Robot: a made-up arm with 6 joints.
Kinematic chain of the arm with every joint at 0, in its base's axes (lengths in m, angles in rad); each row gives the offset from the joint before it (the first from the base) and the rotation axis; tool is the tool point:
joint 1: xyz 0 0 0.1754 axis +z
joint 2: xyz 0 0.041 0 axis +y
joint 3: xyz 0 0 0.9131 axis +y
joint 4: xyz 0 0 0.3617 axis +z
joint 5: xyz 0 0 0 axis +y
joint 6: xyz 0 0 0.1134 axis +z
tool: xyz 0 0 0
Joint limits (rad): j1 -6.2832..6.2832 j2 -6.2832..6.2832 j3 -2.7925..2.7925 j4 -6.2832..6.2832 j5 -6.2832..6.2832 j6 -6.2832..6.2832
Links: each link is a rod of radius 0.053 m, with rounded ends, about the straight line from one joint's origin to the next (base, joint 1, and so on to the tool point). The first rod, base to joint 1, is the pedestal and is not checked.
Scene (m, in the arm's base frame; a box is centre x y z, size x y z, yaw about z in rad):
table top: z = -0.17
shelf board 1: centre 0.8 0.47 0.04 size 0.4 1 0.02 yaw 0.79
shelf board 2: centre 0.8 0.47 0.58 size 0.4 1 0.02 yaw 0.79
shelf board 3: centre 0.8 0.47 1.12 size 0.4 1 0.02 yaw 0.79
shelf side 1: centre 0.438 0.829 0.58 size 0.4 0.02 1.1 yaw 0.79
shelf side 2: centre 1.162 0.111 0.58 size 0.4 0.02 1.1 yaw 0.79
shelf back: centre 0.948 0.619 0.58 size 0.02 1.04 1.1 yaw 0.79
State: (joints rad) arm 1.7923 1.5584 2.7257 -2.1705 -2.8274 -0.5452
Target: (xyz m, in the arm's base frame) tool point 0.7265 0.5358 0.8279
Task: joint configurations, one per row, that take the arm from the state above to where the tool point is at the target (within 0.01 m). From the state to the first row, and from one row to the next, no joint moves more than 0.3 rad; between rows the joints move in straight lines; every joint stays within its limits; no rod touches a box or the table.
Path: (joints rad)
1: 1.6689 1.2748 2.6837 -2.2244 -3.0098 -0.5780
2: 1.5454 0.9913 2.6416 -2.2782 -3.1923 -0.6109
3: 1.4220 0.7077 2.5996 -2.3321 -3.3747 -0.6437
4: 1.2985 0.4241 2.5575 -2.3860 -3.5571 -0.6766
5: 1.1751 0.1405 2.5155 -2.4399 -3.7396 -0.7094
6: 1.0516 -0.1430 2.4735 -2.4937 -3.9220 -0.7423
7: 0.7884 0.1398 2.2521 -2.3924 -3.7309 -0.6437
8: 0.5252 0.4227 2.0307 -2.2910 -3.5398 -0.5452
9: 0.5536 0.5066 1.7817 -2.3245 -3.5982 -0.5452
10: 0.5820 0.5906 1.5327 -2.3580 -3.6566 -0.5452
11: 0.6104 0.6745 1.2837 -2.3915 -3.7151 -0.5452
12: 0.6388 0.7584 1.0347 -2.4250 -3.7735 -0.5452

